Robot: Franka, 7 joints.
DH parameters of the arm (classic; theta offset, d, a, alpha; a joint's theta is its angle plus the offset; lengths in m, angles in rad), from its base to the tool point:
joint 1: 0 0.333 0 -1.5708
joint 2: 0 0 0 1.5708
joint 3: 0 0.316 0.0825 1.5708
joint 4: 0 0 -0.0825 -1.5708
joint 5: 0 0.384 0 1.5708
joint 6: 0 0 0.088 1.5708
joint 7: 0 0.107 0 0
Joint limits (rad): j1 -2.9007..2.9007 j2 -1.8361..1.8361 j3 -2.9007..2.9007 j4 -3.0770..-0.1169 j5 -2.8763..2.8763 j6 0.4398..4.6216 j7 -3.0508..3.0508
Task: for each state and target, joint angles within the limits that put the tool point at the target. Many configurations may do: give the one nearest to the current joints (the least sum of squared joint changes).
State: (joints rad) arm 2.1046 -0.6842 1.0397 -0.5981 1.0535 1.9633 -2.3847
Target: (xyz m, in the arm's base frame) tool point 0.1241 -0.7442 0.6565
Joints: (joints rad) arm 2.1742 -1.1688 1.2455 -0.5686 1.0701 1.8037 -2.3847
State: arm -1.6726 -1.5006 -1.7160 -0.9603 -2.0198 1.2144 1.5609
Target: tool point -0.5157 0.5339 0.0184
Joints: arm -1.2884 -1.7878 -1.7670 -0.9213 -2.0957 1.5364 1.5609
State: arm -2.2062 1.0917 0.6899 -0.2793 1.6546 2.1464 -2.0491
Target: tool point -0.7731 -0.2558 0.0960
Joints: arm -2.9007 1.7839 0.5660 -0.1650 1.6522 2.2944 -2.0491
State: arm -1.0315 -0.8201 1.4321 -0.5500 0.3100 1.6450 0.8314
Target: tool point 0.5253 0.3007 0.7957
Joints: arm -1.6898 -0.7333 1.4296 -0.9680 0.2947 1.7083 0.8314
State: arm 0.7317 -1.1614 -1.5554 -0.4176 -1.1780 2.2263 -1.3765
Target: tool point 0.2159 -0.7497 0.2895
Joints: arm 1.1489 -1.4365 -1.7000 -1.1197 -1.0893 1.9713 -1.3765
